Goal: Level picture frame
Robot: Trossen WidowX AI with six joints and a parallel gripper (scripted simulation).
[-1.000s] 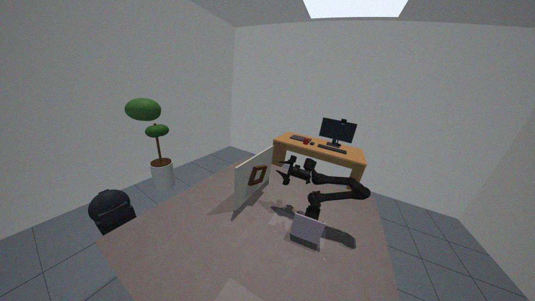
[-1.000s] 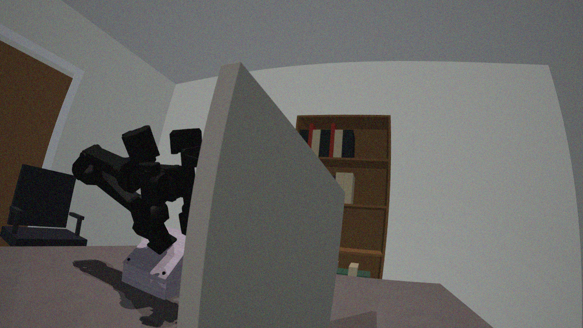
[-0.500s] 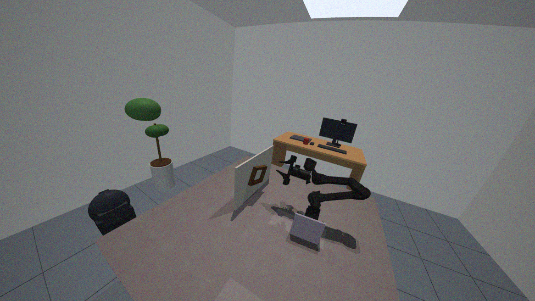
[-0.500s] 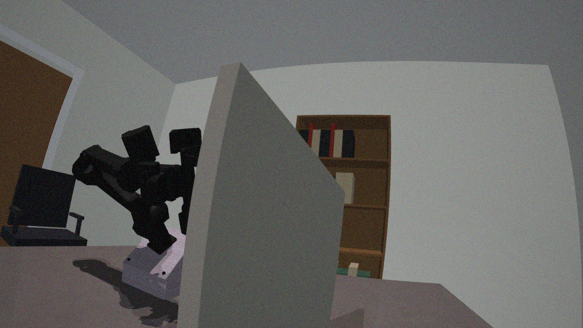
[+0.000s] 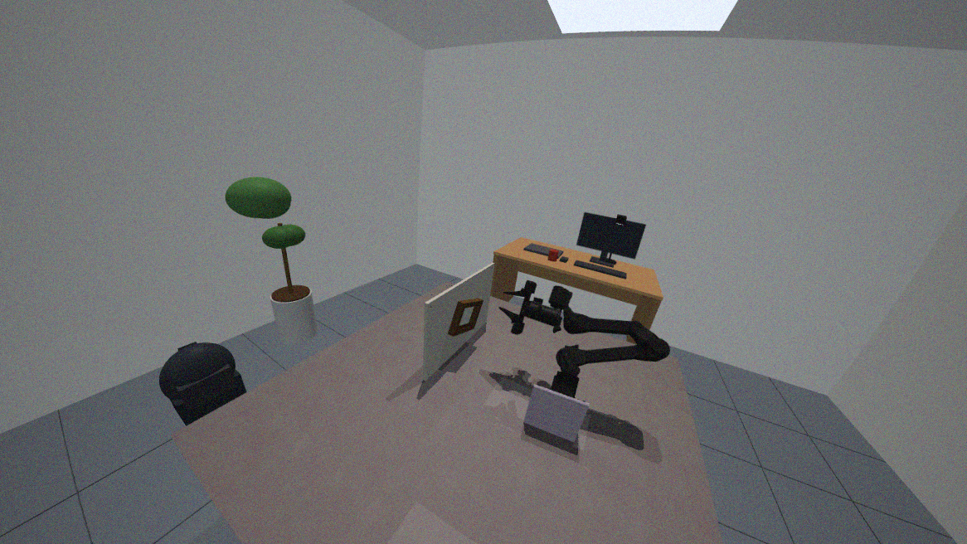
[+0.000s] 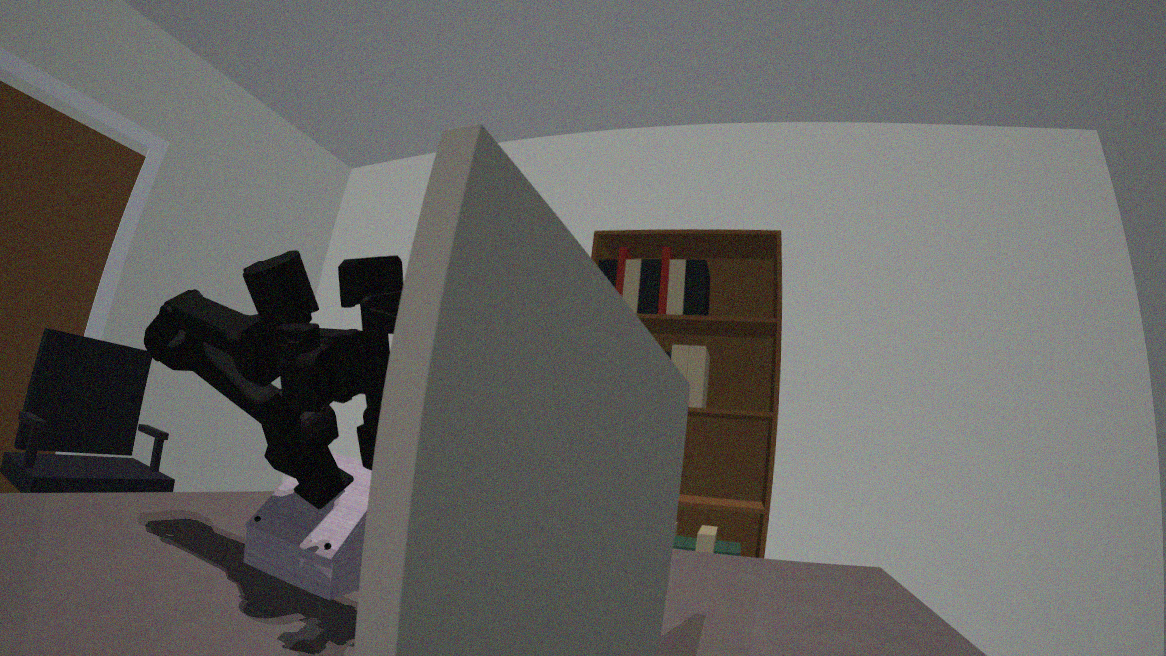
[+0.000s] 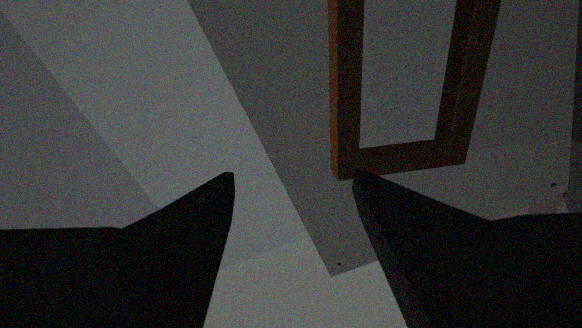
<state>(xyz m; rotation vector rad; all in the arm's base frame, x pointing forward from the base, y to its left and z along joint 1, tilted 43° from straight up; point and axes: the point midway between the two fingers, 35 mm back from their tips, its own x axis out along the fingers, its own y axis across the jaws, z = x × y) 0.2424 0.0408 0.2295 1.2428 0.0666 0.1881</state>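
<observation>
Right now the brown wooden picture frame is 13 cm ahead of my gripper tip, 3 cm to the left of it and 11 cm below it. Also, from my gripper tip: wall panel: 14 cm ahead, 1 cm to the left, 12 cm below.
</observation>
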